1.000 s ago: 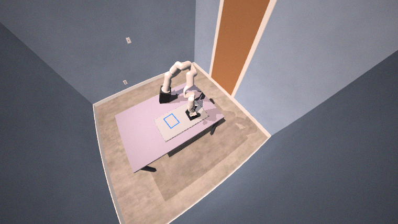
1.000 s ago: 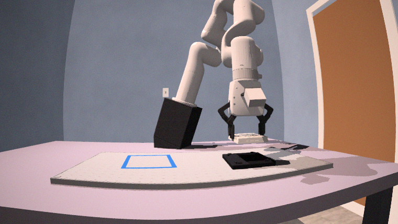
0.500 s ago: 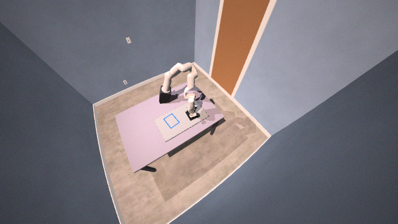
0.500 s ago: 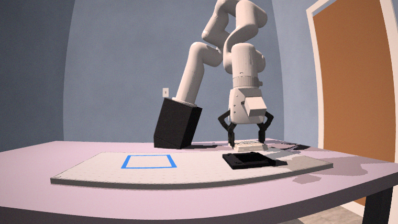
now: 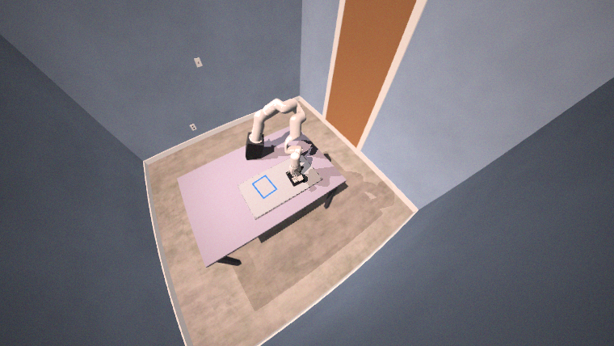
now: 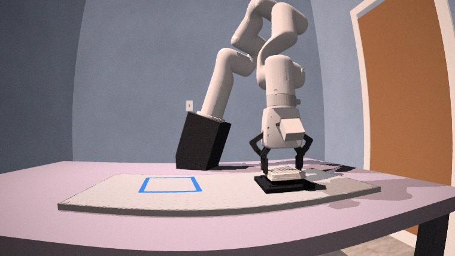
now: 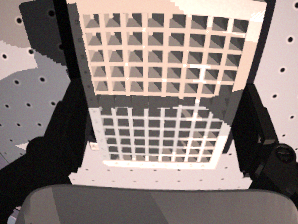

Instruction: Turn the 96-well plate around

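Right now my hand is 10 mm above the white 96-well plate. The rest, counted from my hand: black plate nest N1: 40 mm below.
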